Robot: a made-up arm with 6 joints.
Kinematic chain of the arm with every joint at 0, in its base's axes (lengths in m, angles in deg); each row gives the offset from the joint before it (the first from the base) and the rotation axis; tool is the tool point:
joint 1: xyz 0 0 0.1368 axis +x
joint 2: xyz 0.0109 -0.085 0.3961 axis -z
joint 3: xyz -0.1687 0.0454 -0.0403 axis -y
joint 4: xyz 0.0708 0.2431 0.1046 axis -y
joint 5: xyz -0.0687 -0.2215 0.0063 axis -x
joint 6: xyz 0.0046 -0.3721 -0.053 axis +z
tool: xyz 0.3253 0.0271 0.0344
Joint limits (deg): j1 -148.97..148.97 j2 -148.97..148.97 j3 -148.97..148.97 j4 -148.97..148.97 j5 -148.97..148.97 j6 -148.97..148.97
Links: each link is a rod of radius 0.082 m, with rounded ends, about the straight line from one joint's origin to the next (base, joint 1, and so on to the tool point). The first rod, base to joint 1, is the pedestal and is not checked.
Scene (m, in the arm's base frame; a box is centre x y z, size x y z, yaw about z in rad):
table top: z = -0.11
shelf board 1: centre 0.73 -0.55 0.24 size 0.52 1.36 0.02 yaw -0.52
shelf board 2: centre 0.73 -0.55 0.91 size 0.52 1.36 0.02 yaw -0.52
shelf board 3: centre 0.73 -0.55 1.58 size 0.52 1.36 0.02 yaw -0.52
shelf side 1: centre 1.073 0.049 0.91 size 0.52 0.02 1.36 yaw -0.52
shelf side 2: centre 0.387 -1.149 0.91 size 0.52 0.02 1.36 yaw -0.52
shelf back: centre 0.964 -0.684 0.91 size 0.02 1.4 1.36 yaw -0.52
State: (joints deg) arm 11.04 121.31 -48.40 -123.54 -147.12 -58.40
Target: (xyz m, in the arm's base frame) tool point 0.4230 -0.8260 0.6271
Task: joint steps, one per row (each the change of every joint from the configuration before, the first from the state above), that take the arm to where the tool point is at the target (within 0.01 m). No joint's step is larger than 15 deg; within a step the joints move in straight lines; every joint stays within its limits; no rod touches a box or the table.
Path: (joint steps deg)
1: 9.10 8.94 0.19 -5.85 5.68 -9.30
2: 9.10 8.94 0.19 -5.85 5.69 -9.30

